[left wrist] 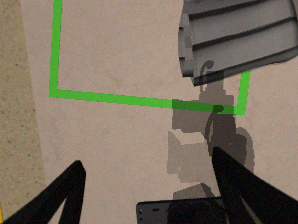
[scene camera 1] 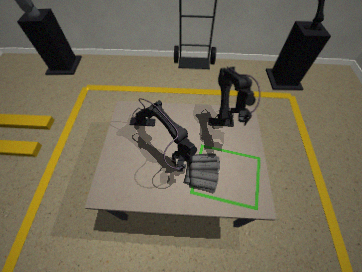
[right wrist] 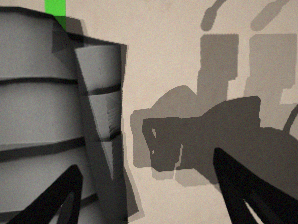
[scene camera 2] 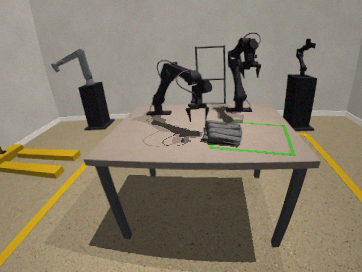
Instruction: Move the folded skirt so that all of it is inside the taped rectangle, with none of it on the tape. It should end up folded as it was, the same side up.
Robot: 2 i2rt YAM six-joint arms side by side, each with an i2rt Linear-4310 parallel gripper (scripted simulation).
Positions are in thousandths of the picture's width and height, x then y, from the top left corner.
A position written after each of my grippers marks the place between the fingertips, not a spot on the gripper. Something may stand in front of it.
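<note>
The grey pleated skirt is there at (scene camera 1: 562, 634), and I find the skirt again at (scene camera 2: 598, 487). My left gripper (left wrist: 495, 712) appears in its own wrist view. As for my right gripper (right wrist: 492, 725), I see it together with the skirt (right wrist: 230, 471).
</note>
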